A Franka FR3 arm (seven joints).
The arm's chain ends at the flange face. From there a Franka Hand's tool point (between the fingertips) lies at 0.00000 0.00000 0.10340 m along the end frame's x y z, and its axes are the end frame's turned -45 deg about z.
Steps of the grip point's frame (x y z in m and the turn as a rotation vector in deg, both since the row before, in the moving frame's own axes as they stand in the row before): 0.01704, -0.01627, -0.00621, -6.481, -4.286, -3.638; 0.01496, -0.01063, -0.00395, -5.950, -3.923, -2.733; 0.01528, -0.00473, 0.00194, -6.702, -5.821, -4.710; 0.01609, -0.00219, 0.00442, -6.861, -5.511, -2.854
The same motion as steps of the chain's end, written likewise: -0.00268, -0.03715, -0.00526, -7.613, 1.552, -3.638; 0.00018, -0.03059, -0.00315, -6.981, 1.433, -2.733; 0.00569, -0.03000, 0.00318, -8.855, 0.623, -4.710; 0.00772, -0.02860, 0.00564, -8.748, 0.955, -2.854
